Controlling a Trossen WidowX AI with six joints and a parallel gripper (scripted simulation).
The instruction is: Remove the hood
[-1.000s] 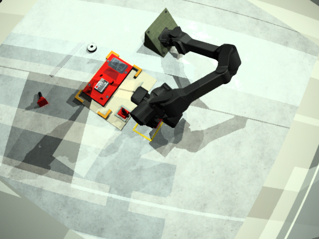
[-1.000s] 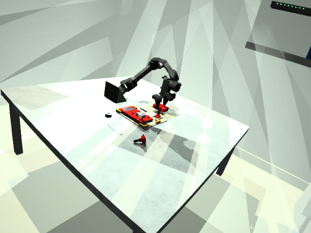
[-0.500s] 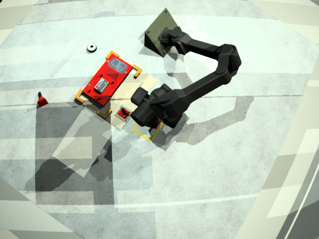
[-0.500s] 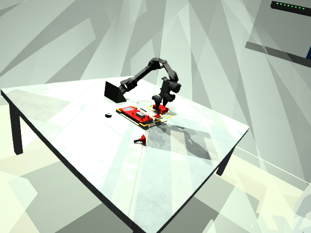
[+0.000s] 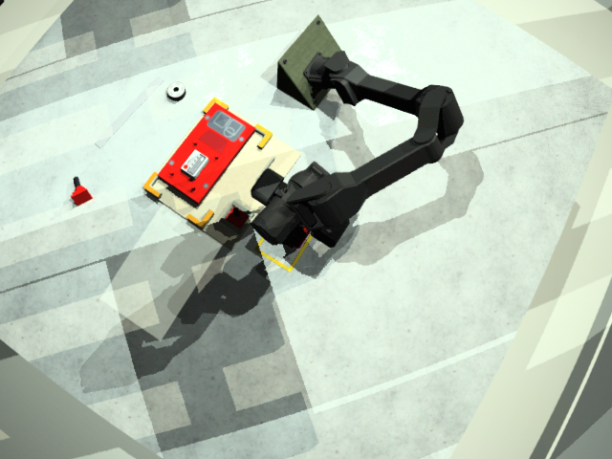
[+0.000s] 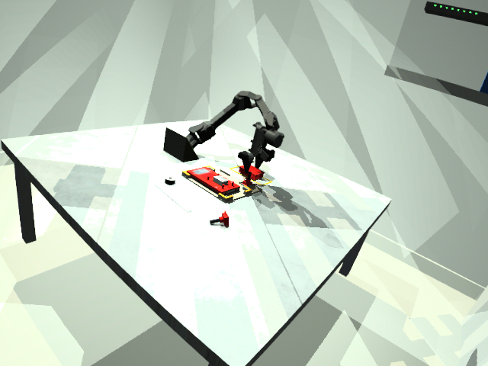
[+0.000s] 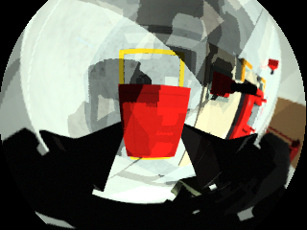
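Right now the red hood is right at my gripper tip.
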